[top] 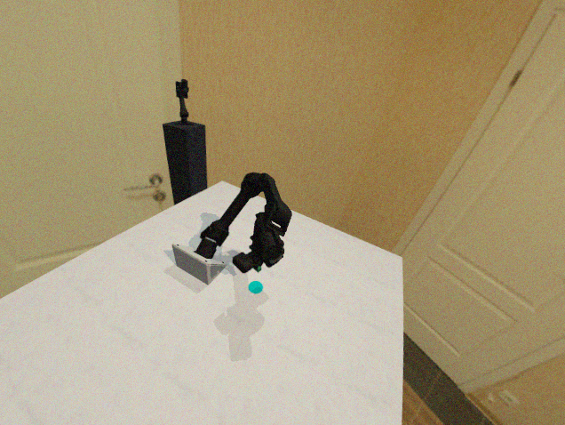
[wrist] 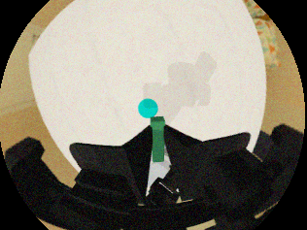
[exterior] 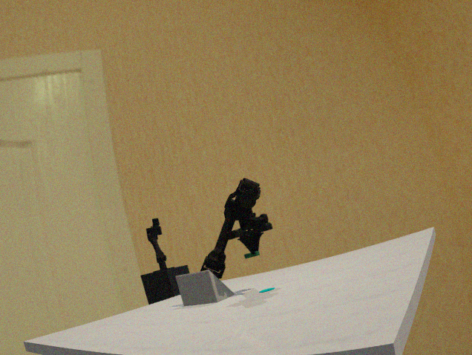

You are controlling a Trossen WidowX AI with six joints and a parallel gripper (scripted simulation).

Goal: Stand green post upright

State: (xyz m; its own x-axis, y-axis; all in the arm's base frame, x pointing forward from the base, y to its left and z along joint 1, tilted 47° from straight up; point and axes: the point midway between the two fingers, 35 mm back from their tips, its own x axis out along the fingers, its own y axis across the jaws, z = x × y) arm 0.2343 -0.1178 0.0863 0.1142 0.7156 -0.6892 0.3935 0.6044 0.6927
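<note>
My gripper tip is now 20 mm to the right of the cyan circle and 150 mm above it. Round my gripper tip: green post 20 mm behind, 10 mm to the left.
</note>
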